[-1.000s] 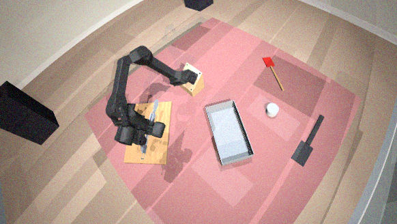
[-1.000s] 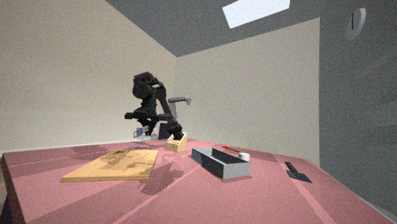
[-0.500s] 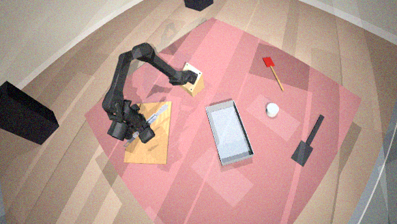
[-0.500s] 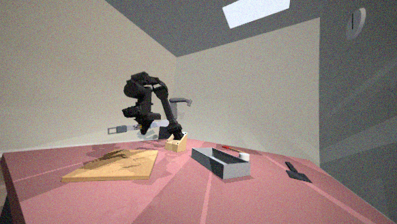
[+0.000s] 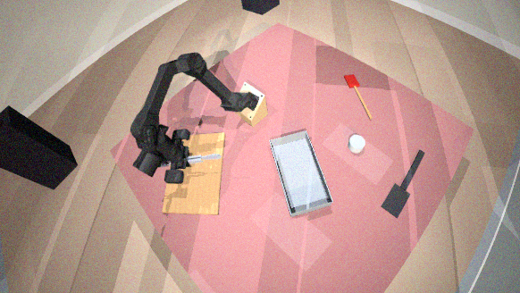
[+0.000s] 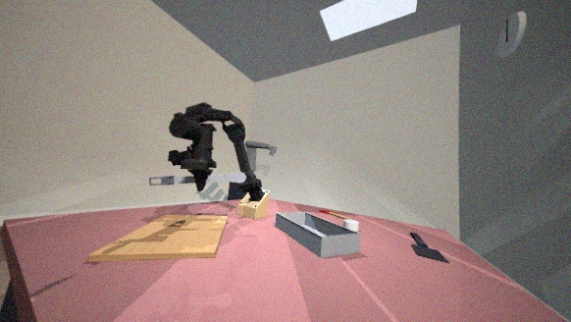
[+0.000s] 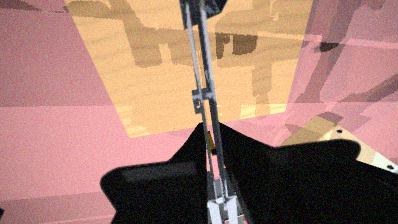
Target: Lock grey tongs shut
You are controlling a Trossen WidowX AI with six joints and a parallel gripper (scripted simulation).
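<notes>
My gripper tip is 5 cm past the wooden board and 13 cm above it. From my gripper tip the other things lie so: white cylinder 40 cm ahead, 51 cm to the left, 12 cm below; black spatula 65 cm ahead, 49 cm to the left, 14 cm below; grey roasting tin 29 cm ahead, 26 cm to the left, 11 cm below.
</notes>
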